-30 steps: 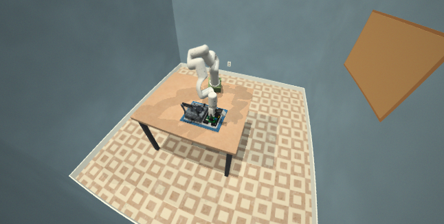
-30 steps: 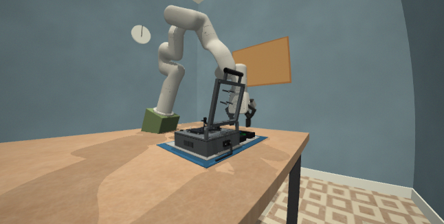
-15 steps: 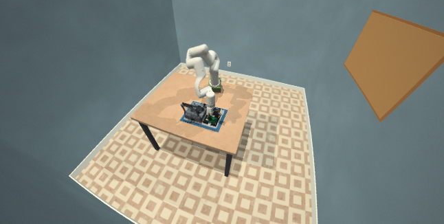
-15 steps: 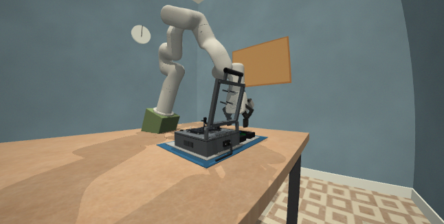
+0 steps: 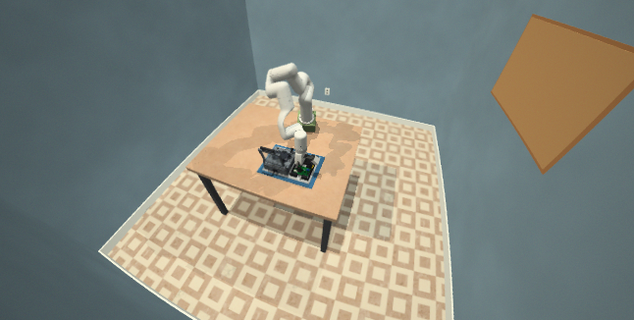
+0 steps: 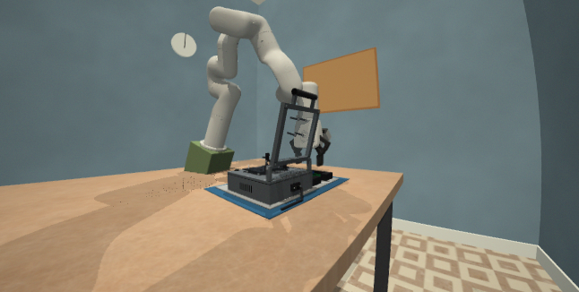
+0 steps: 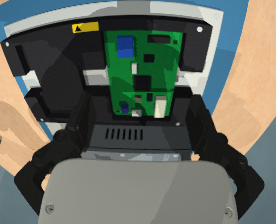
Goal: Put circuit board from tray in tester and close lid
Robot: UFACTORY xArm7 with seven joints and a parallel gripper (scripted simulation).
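My hand is 50 mm above the green circuit board. From my hand the other things lie so: clear lid (110 mm ahead, 150 mm to the right, 120 mm above); then grey tester (10 mm ahead, 130 mm to the right, 50 mm above).
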